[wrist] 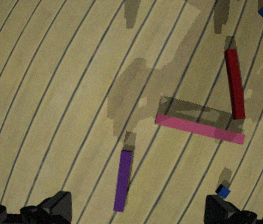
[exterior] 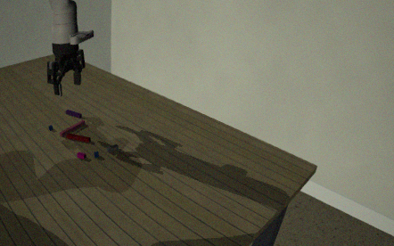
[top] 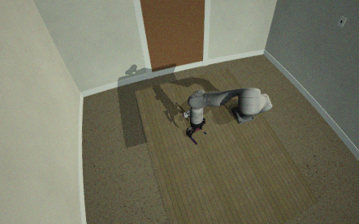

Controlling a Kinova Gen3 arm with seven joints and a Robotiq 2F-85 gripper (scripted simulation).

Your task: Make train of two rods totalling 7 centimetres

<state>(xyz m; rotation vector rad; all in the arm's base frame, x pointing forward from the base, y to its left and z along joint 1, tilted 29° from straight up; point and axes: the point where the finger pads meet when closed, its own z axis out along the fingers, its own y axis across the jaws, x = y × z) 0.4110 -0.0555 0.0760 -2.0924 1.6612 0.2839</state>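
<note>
Now: the purple rod 1 cm ahead of my hand, 1 cm to the left of it and 9 cm below it. Round my hand: red rod (7 cm behind, 12 cm to the right, 9 cm below); pink rod (4 cm behind, 6 cm to the right, 9 cm below); magenta rod (12 cm behind, 19 cm to the right, 9 cm below).
</note>
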